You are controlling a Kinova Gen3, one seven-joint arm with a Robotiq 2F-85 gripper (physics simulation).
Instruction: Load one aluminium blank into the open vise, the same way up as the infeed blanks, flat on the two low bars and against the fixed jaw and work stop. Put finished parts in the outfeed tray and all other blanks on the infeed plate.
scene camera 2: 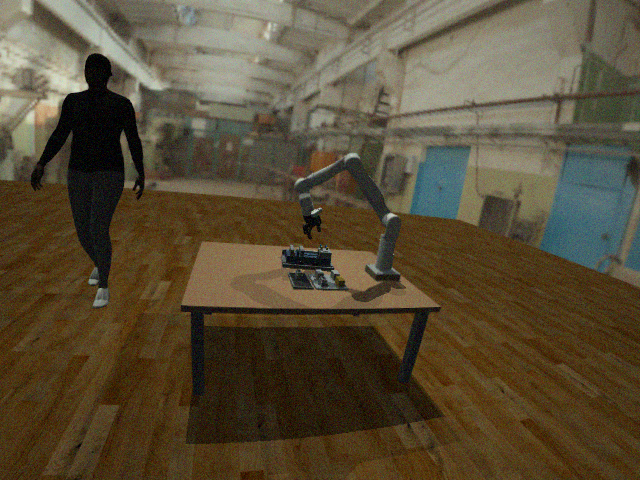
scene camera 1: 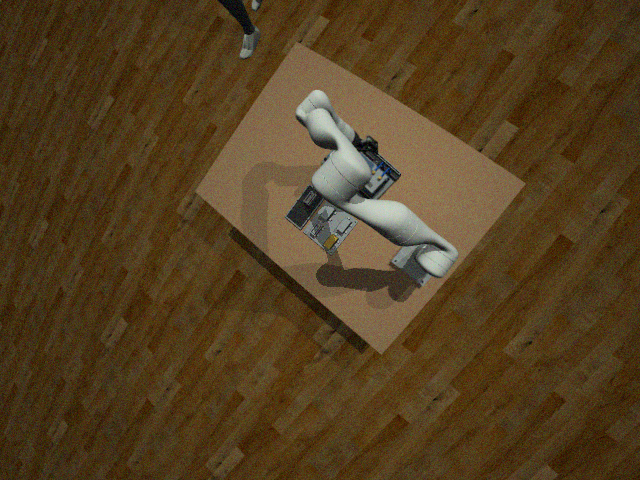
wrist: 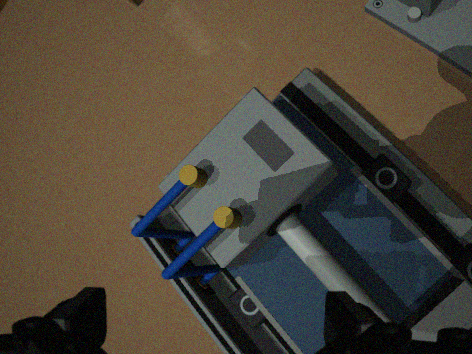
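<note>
My gripper is open and empty, high above the vise unit. In the wrist view a round rod runs from its grey housing to a grey jaw block, cut off at lower right. The jaw gap and low bars are out of the wrist view; the arm hides part of the vise in the top view. Grey blanks and a yellow block stand on the infeed plate. A small part lies in the dark outfeed tray.
Two blue nozzles with yellow tips stick up over the housing. The arm base stands near one table edge. A person stands on the floor beyond the table.
</note>
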